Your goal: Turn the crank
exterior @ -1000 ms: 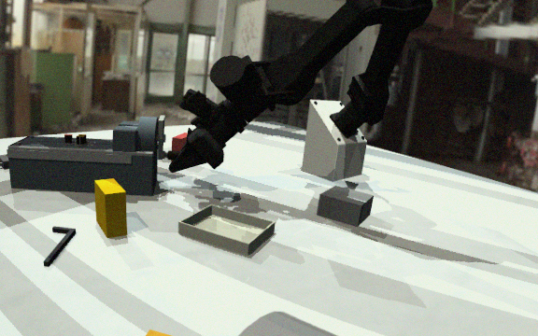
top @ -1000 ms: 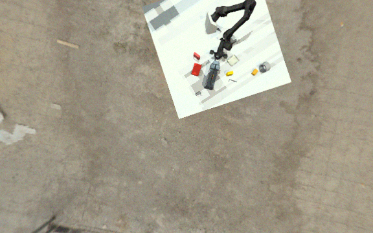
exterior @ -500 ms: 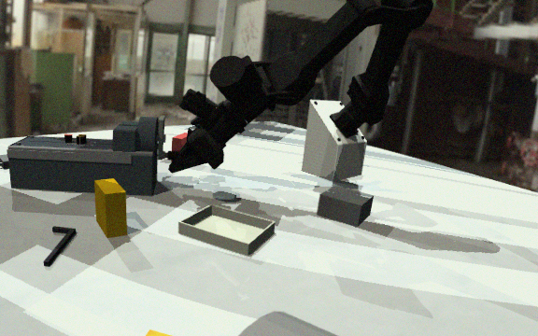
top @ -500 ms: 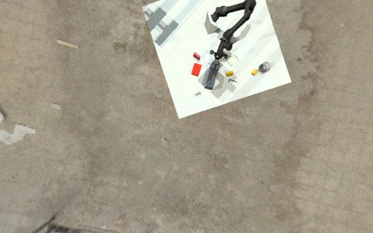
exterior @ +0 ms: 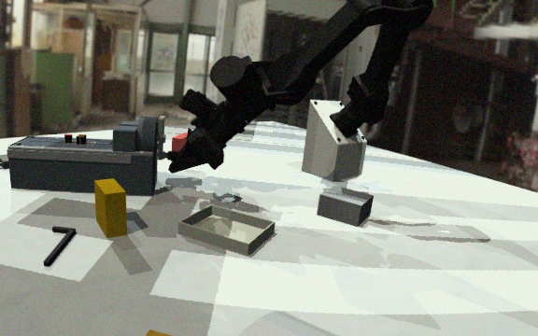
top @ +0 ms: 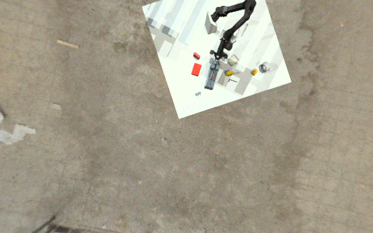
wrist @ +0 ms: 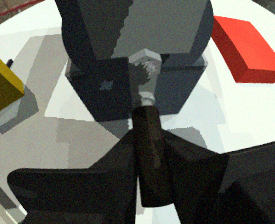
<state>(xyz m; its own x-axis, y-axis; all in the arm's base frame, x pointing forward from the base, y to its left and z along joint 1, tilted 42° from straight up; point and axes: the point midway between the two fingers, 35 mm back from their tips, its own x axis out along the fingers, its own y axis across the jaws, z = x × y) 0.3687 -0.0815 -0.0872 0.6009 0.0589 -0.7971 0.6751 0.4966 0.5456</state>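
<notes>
My gripper tip is 3 cm below the dark crank handle, 1 cm to the right of it and 1 cm past it. From my gripper tip the other things lie so: red pointer: 14 cm ahead, 12 cm to the right, 5 cm above; shallow grey tray: 19 cm to the left, 5 cm ahead, 3 cm below; yellow block: 17 cm ahead, 8 cm to the left.
</notes>
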